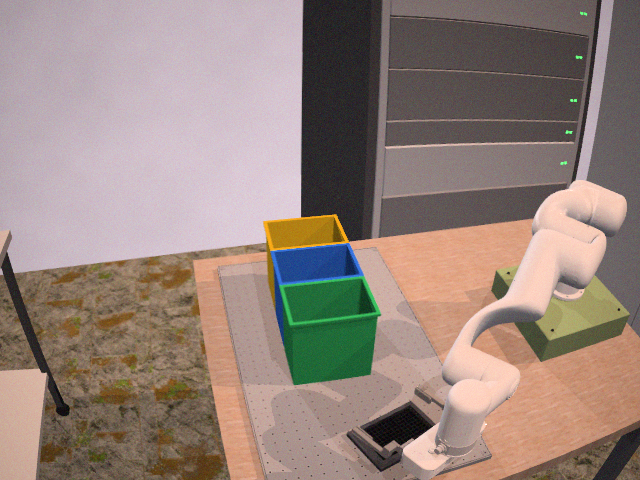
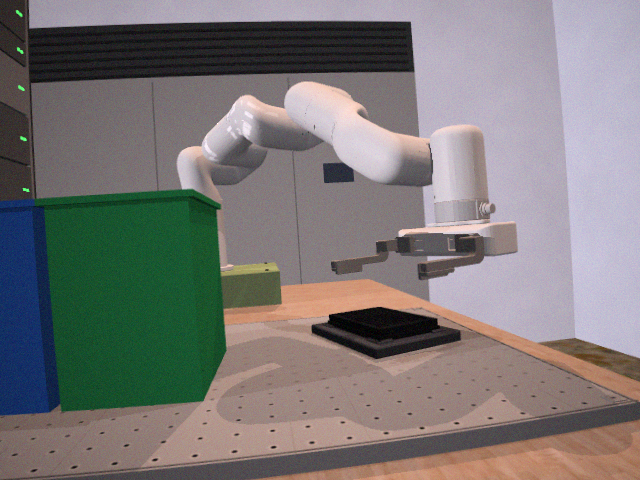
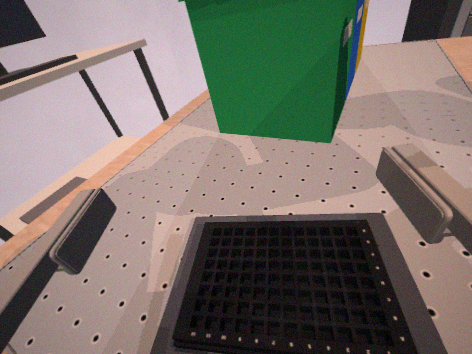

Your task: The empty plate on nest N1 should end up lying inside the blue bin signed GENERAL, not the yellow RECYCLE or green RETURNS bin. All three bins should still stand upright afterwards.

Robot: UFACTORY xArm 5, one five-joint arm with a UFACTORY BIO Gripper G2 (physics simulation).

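The black gridded plate lies flat on the dark nest. My gripper is open and empty, a clear gap above the plate, with its fingers spread wider than the plate. The blue bin stands upright between the green bin and the yellow bin, both also upright. The visible part of the blue bin's inside shows no plate; its floor is hidden. The bin signs are unreadable.
The green bin is the nearest of the row to the nest. The bins and nest stand on a perforated grey board. The arm's olive base block stands on the wooden table.
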